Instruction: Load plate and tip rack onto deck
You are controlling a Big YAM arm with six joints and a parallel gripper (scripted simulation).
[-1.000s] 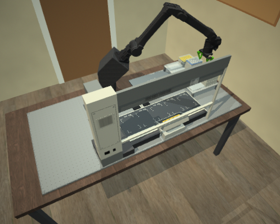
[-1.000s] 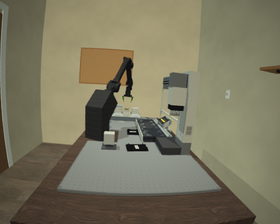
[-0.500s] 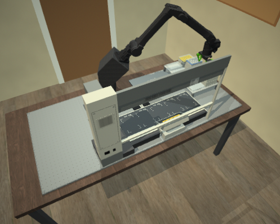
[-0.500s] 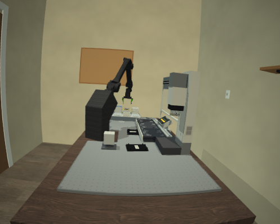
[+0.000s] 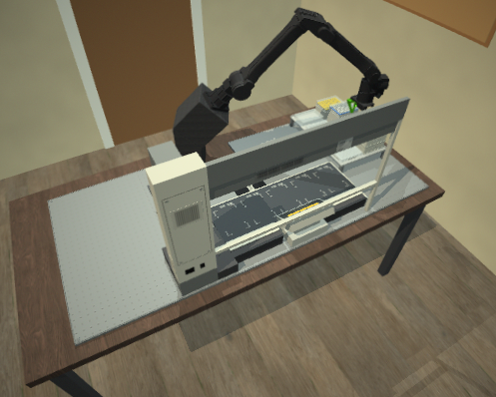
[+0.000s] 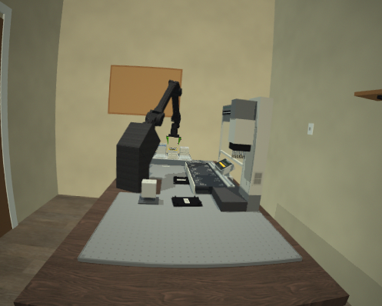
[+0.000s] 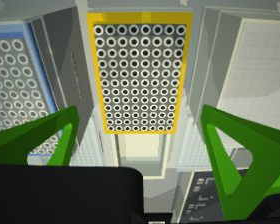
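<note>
My hand is 6 cm above the yellow-framed tip rack, 1 cm to the left of it and 1 cm short of it. From my hand the other things lie so: shelf unit: 11 cm below, 6 cm to the right, 6 cm behind; then cream item: 13 cm to the right, 10 cm below, 1 cm behind; then shelf label: 23 cm to the right, 17 cm below, 7 cm behind.
</note>
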